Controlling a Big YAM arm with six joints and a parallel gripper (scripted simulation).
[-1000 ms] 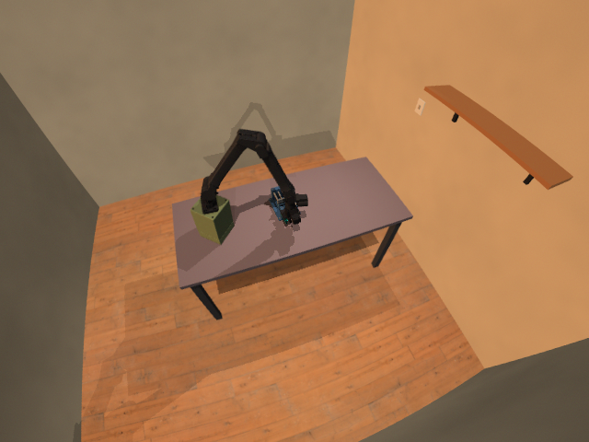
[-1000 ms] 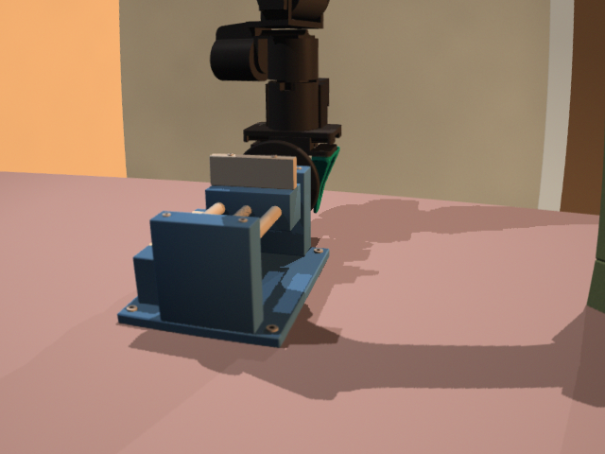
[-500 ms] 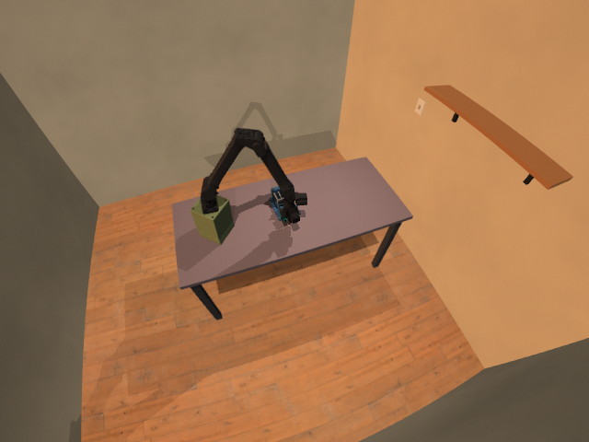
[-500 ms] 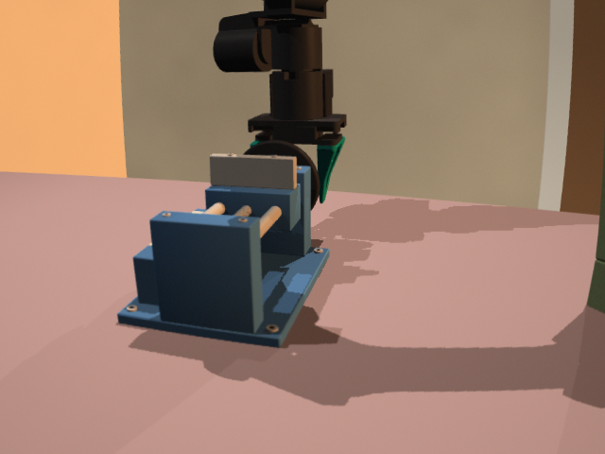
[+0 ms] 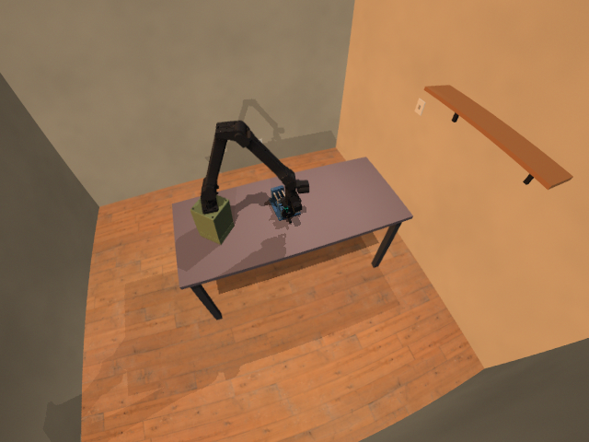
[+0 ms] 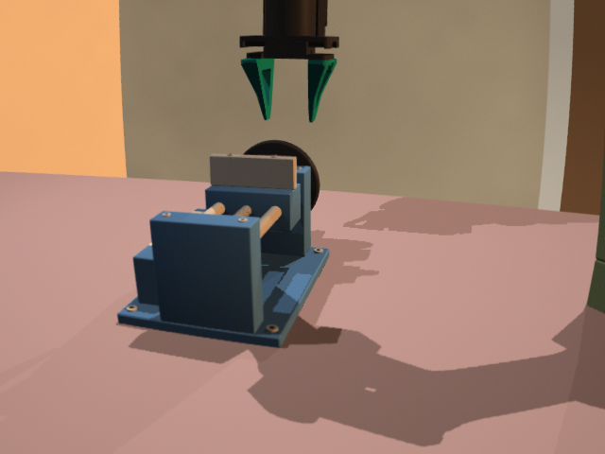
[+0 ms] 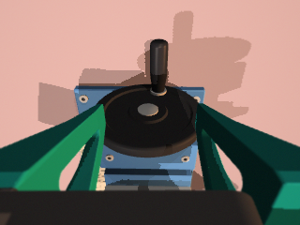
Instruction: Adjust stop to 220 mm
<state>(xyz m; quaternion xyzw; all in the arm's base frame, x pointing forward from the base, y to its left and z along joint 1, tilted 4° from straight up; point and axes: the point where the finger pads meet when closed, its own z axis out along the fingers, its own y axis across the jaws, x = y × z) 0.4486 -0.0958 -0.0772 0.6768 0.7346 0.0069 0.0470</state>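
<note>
Now: hand 1 cm past the black crank handle, 2 cm to the right of it and 11 cm above it. The rest, counted from my hand: grey stop plate (1 cm ahead, 13 cm to the left, 6 cm below).
</note>
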